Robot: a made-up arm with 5 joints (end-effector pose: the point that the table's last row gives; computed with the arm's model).
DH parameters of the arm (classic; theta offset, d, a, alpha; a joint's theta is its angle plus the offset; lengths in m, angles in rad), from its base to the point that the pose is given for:
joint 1: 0 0.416 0 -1.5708
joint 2: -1.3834 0 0.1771 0
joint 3: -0.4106 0 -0.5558 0
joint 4: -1.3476 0 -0.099 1.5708
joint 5: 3.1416 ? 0 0
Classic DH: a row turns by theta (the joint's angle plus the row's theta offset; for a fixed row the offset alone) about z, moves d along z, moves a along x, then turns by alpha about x.
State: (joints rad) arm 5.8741 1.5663 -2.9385 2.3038 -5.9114
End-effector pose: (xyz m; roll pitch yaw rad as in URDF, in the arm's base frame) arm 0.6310 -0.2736 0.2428 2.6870 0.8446 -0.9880
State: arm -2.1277 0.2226 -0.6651 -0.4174 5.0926
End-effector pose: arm -0.3034 -0.4872 0.1341 2.3185 -0.2851 -0.8120
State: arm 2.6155 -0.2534 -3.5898 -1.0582 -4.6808
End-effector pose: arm 0.4848 -0.2815 0.8064 1.7599 -0.0310 1.0388
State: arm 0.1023 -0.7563 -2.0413 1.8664 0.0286
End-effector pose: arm 0.1311 0.0135 1.1212 -3.1032 -0.9307 0.0544
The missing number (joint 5, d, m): 0.126
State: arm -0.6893 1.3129 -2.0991 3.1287 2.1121
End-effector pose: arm 0.3764 -0.3102 0.1495 0.7221 -0.3783 -1.8631
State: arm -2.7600 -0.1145 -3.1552 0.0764 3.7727
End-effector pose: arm 0.2633 0.1057 1.2352 -0.0305 -0.0417 -2.1282
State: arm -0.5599 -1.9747 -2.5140 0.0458 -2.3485
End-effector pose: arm -0.7427 0.4655 0.3163 -1.2010 -0.7427 0.7545
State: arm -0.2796 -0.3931 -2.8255 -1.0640 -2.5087
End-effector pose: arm -0.3425 0.0983 1.0828 -0.9115 -0.8227 0.7746
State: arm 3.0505 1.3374 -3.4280 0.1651 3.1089
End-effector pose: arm -0.6672 0.0609 0.9367 -0.0880 1.2146 2.9566
